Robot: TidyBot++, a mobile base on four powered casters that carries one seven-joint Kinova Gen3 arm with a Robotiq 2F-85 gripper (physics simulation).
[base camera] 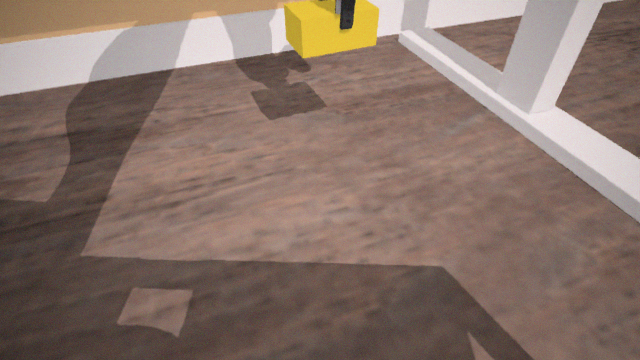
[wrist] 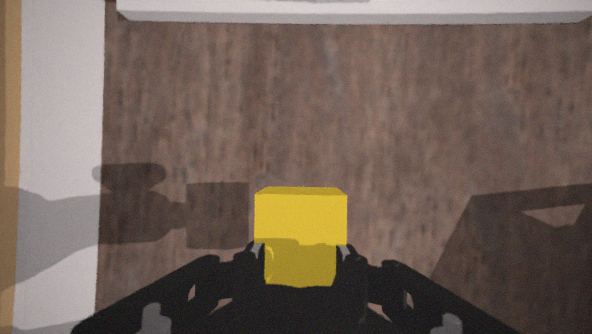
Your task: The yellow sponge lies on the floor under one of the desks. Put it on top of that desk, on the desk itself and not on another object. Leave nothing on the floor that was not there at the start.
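Places are measured from the arm's base along level axes (x ahead, y left, z up), in centimetres.
Where they show: gripper, fingertip midpoint: (base camera: 333, 24) (wrist: 300, 248).
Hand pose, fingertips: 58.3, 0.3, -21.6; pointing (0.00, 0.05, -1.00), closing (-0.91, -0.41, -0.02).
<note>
Things, the pixels of their top centre, and the offset from my fingertips, as dx, dy, dz. "pt": a spot on its surface instead.
- yellow sponge, middle of its top: (wrist: 299, 268) (base camera: 330, 5) -0.2, +0.4, +2.2
- white desk leg frame, surface spot: (base camera: 540, 65) pt +5.6, -31.0, -7.7
- desk frame's long foot bar, surface spot: (base camera: 580, 145) pt -3.6, -36.1, -15.5
The yellow sponge (base camera: 320, 35) (wrist: 300, 217) is held up in the air above the wood floor, with its shadow on the floor apart from it. My gripper (wrist: 300, 248) is shut on the sponge, one finger on each side of it. In the base camera view a black fingertip shows against the sponge's near side at the top edge, and the rest of the gripper is cut off. A white desk leg frame (base camera: 540, 65) (wrist: 350, 16) stands on the floor to the right in the base camera view and across the top in the wrist view. The desk top does not show.
A white baseboard (base camera: 45, 67) (wrist: 60, 100) runs below an orange-tan wall (base camera: 75, 17) (wrist: 10, 100), behind the sponge in the base camera view and at the left in the wrist view. The desk frame's long foot bar (base camera: 580, 145) lies low on the floor. Shadows of the arm fall on floor and baseboard.
</note>
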